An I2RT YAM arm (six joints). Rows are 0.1 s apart.
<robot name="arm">
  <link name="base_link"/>
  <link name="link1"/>
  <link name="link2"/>
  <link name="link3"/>
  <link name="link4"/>
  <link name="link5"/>
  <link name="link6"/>
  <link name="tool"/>
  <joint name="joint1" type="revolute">
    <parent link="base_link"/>
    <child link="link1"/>
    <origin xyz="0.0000 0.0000 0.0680"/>
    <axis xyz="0 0 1"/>
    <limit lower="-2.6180" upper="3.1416"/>
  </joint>
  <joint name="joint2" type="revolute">
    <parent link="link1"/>
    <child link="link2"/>
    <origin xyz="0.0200 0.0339 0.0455"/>
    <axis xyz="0 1 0"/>
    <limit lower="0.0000" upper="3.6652"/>
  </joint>
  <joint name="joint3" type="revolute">
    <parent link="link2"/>
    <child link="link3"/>
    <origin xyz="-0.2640 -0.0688 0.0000"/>
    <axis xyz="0 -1 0"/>
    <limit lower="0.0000" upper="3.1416"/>
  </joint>
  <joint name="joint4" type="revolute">
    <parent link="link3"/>
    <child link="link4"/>
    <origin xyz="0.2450 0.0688 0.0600"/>
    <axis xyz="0 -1 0"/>
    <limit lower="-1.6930" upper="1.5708"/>
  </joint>
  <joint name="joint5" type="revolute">
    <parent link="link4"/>
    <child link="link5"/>
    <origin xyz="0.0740 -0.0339 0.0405"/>
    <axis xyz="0 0 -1"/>
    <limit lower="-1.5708" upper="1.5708"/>
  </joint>
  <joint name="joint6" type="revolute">
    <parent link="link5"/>
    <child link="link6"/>
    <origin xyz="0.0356 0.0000 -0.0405"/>
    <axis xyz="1 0 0"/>
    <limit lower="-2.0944" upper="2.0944"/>
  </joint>
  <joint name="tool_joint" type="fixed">
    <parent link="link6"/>
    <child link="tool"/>
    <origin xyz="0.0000 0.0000 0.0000" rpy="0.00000 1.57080 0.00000"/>
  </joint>
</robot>
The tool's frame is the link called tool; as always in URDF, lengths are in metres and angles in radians.
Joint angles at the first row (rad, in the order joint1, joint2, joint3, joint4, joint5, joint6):
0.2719 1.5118 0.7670 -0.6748 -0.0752 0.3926
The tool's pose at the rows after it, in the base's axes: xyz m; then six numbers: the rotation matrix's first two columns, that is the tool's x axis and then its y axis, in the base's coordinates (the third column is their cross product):
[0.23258 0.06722 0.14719 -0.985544 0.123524 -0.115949 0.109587 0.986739 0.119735]
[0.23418 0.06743 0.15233 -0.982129 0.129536 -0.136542 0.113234 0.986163 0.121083]
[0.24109 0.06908 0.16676 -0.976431 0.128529 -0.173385 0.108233 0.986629 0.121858]
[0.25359 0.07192 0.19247 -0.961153 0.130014 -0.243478 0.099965 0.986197 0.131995]
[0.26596 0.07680 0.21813 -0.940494 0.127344 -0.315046 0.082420 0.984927 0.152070]
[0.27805 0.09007 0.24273 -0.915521 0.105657 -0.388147 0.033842 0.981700 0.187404]
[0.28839 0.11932 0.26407 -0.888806 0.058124 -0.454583 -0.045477 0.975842 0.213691]
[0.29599 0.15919 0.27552 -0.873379 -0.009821 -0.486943 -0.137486 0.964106 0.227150]
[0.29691 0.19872 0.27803 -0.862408 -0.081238 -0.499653 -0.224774 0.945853 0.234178]
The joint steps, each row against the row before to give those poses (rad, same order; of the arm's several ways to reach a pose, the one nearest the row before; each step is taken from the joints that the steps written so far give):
-0.0004 -0.0004 0.0012 0.0009 0.0084 0.0017
0.0002 -0.0123 0.0101 -0.0024 0.0074 0.0053
0.0008 -0.0130 0.0487 -0.0269 0.0131 -0.0022
-0.0001 -0.0153 0.0877 -0.0324 0.0168 -0.0033
0.0059 -0.0046 0.0906 -0.0175 0.0075 -0.0033
0.0315 0.0108 0.0936 0.0052 -0.0067 -0.0011
0.0800 0.0389 0.1044 0.0155 0.0072 0.0127
0.1023 0.0744 0.1092 0.0065 0.0084 0.0135
0.0968 0.0740 0.0843 0.0071 0.0037 0.0082

